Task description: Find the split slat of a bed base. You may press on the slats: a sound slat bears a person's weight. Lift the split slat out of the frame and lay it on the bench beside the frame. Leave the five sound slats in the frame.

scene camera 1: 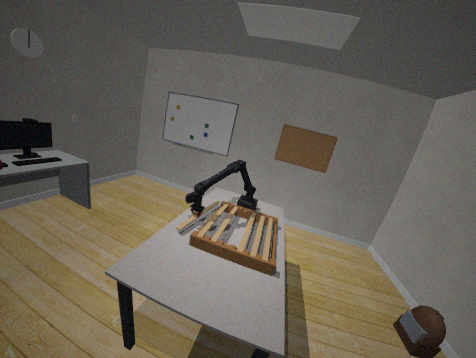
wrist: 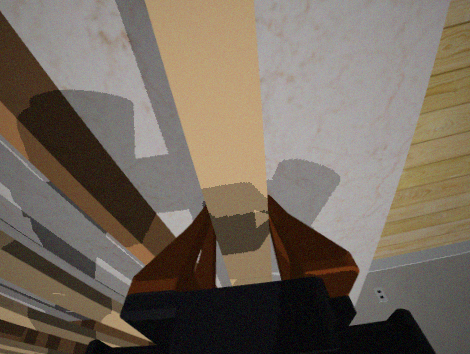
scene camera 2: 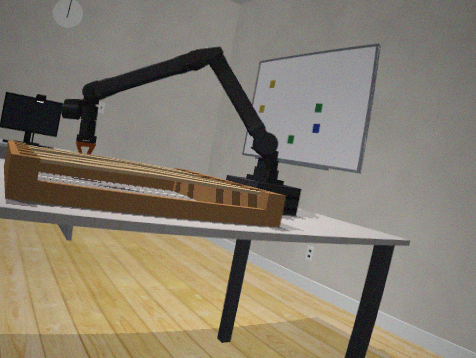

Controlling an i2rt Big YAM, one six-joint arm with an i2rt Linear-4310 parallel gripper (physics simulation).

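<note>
My gripper is shut on a long tan slat, gripping it across its width. The slat is outside the bed frame, on its left side in scene camera 1, low over the bench. Its shadow lies close alongside; whether it touches the bench cannot be told. The frame hides it in scene camera 2. Several tan slats lie across the frame, with a wide gap among them. The break in the held slat does not show clearly.
The arm's base stands behind the frame. The bench edge and wooden floor lie to the right of the held slat in the wrist view. A desk with a monitor stands farther left.
</note>
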